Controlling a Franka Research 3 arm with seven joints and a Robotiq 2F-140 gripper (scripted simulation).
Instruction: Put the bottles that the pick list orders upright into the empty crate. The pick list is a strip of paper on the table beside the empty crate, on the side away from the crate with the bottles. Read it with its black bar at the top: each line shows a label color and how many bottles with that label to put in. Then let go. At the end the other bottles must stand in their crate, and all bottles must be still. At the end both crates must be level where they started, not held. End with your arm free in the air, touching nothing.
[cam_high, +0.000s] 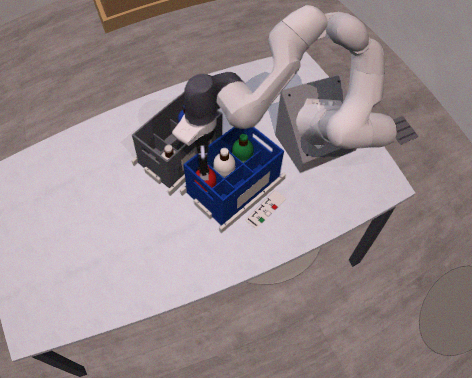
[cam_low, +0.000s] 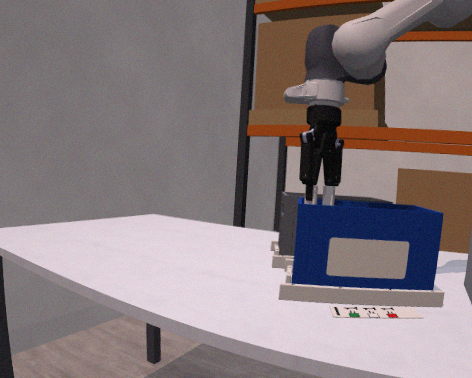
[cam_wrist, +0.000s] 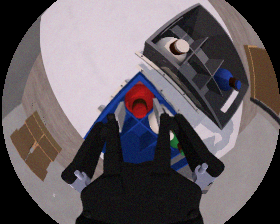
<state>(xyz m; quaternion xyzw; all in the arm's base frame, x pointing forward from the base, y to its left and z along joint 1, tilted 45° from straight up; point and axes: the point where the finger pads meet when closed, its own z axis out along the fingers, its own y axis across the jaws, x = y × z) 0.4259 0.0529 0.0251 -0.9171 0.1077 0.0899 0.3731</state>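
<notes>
Now: the red bottle 80 mm below my hand. Also, from my hand: green bottle 160 mm behind, 80 mm below, 70 mm to the right; then grey crate 200 mm to the right, 90 mm below, 30 mm ahead; then blue crate 100 mm behind, 90 mm below, 10 mm to the left.
</notes>
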